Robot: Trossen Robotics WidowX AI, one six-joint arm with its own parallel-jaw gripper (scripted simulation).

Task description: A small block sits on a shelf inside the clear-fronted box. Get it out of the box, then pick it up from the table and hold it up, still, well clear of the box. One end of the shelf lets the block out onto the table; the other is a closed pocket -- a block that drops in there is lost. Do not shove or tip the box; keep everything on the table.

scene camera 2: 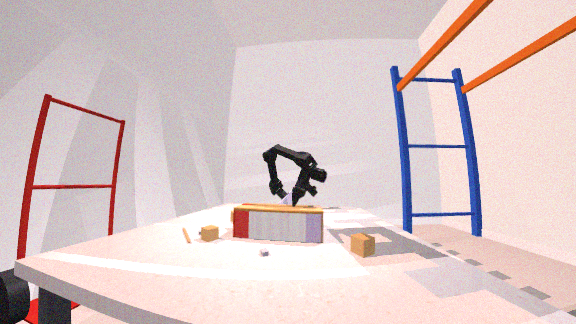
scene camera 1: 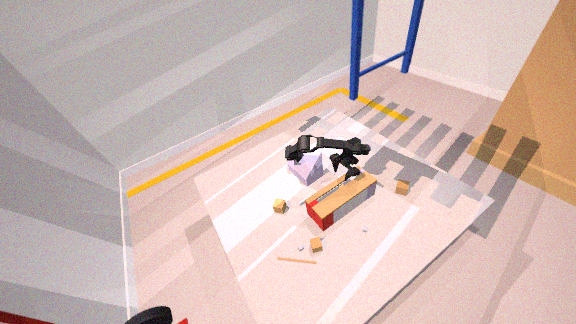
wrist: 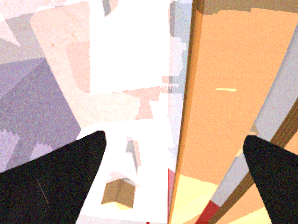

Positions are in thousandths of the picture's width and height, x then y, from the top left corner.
Labels:
long box: scene camera 2 530, 690; scene camera 1 570, 634; wrist 767, 310

